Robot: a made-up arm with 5 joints.
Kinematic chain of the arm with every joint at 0, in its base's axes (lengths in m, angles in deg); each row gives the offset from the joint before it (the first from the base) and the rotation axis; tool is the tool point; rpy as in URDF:
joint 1: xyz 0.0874 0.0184 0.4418 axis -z
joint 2: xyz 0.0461 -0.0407 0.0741 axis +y
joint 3: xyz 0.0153 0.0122 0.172 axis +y
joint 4: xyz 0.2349 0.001 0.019 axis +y
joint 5: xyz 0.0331 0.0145 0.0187 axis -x
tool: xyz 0.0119 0.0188 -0.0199 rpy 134 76.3 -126.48
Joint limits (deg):
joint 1: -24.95..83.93
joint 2: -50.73..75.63
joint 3: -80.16..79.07
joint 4: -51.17..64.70
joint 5: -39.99..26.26
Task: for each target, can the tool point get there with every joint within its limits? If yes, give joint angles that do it. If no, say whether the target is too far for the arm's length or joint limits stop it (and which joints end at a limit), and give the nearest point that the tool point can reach.
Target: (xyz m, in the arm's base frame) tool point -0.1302 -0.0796 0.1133
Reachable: no: joint limits stop it (at a limit: joint 1, joint 2, joint 5) | nearest point 0.0961 -0.1098 0.2767 | short by 0.281 m
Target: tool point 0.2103 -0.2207 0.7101
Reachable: yes | joints 63.97 -19.42 10.82 43.65 0.89
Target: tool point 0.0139 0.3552 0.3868
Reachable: no: joint limits stop it (at a limit: joint 2, joint 3, joint 5) | nearest point 0.0793 0.0553 0.4206 | short by 0.309 m
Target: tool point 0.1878 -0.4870 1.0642
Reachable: no: too far | nearest point 0.1542 -0.3177 0.8625 | short by 0.265 m
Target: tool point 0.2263 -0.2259 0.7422
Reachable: yes | joints 61.74 -16.12 14.13 -39.69 -2.53
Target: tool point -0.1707 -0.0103 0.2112
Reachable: no: joint limits stop it (at a limit: joint 1, joint 2, joint 5) | nearest point 0.0892 -0.0454 0.3076 | short by 0.279 m
